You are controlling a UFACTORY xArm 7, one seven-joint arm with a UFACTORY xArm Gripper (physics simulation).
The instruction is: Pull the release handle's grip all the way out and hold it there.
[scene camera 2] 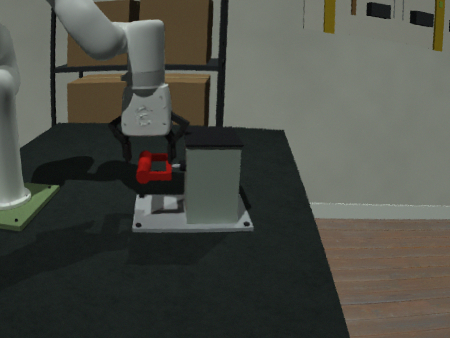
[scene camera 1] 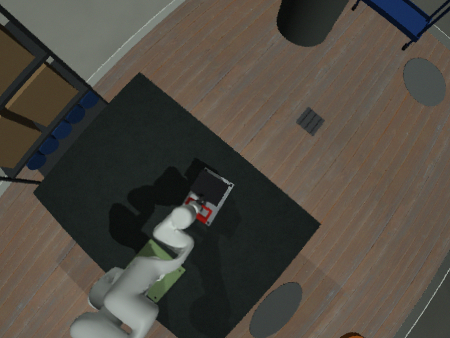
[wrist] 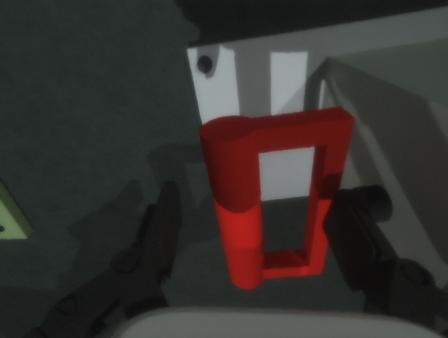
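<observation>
The red release handle (scene camera 1: pixel 203 219) (scene camera 2: pixel 154 176) is a rectangular loop with a thick round grip (scene camera 2: pixel 143 169) (wrist: pixel 239 230) on its side away from the housing. A short metal rod (scene camera 2: pixel 176 166) joins it to the grey-green housing (scene camera 2: pixel 212 185) with a black top, on a white base plate (scene camera 2: pixel 162 225) (wrist: pixel 217 97). My gripper (scene camera 2: pixel 150 159) (wrist: pixel 254 203) points down, open, its fingertips near the height of the handle's top. One finger is outside the grip, apart from it. The other is by the loop's inner bar, on the housing side; whether it touches is unclear, and it hides the rod in the wrist view.
The base plate stands on a dark table top (scene camera 1: pixel 145 105) (scene camera 2: pixel 270 290). The arm's green mounting plate (scene camera 1: pixel 167 285) (scene camera 2: pixel 37 207) is on the left in scene camera 2. The housing stands close beside the finger nearer to it. A shelf rack (scene camera 2: pixel 222 85) with cardboard boxes (scene camera 2: pixel 187 100) is behind.
</observation>
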